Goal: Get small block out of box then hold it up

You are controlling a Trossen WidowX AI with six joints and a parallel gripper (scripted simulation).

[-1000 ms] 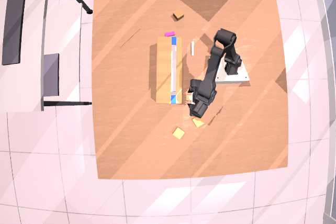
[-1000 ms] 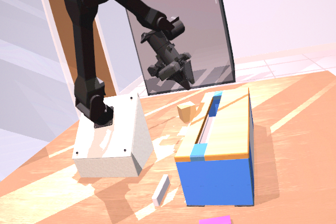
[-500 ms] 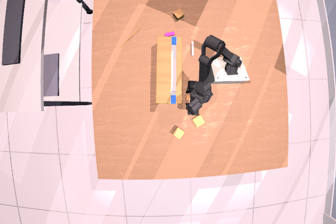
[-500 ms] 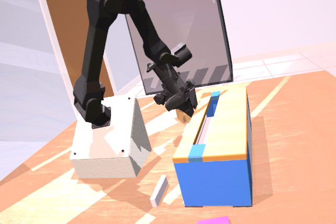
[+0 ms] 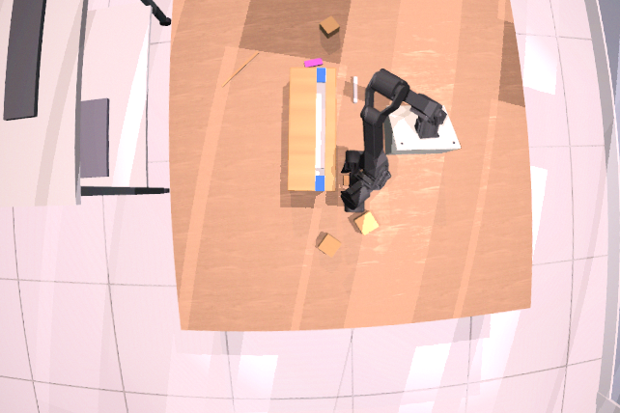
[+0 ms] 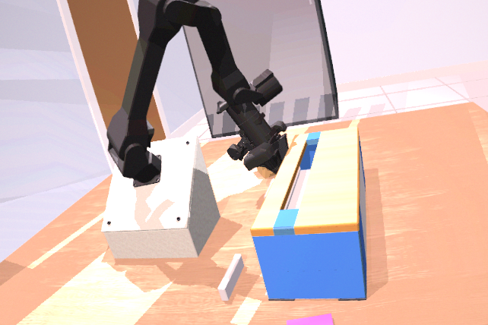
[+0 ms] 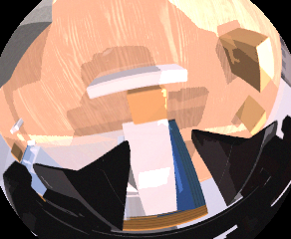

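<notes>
Now: gripper tip 30 mm above the orange block and 20 mm past it. The rest, counted from my gripper tip: thin stick (430 mm to the right, 300 mm ahead, 50 mm below); box (170 mm to the right, 40 mm ahead, 10 mm above).
</notes>
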